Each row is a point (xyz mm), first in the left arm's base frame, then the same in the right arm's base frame.
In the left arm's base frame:
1: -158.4 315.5 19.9
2: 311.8 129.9 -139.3
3: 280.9 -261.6 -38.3
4: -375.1 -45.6 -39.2
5: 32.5 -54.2 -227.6
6: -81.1 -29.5 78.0
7: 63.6 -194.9 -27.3
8: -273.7 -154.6 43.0
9: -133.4 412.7 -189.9
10: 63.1 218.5 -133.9
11: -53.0 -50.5 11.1
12: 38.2 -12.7 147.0
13: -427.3 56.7 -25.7
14: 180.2 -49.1 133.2
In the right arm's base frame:
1: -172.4 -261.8 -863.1
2: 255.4 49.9 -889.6
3: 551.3 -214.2 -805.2
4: 21.9 -620.5 -983.1
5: 272.8 -254.6 -1052.9
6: 148.4 -403.5 -789.8
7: 378.4 -354.1 -853.3
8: 155.2 -618.6 -877.5
9: -210.5 -139.1 -1057.0
10: 48.3 -101.8 -951.5
11: 190.4 -376.9 -846.7
12: 188.1 -314.8 -690.6
13: -93.2 -609.1 -983.2
14: 296.0 -217.9 -665.5

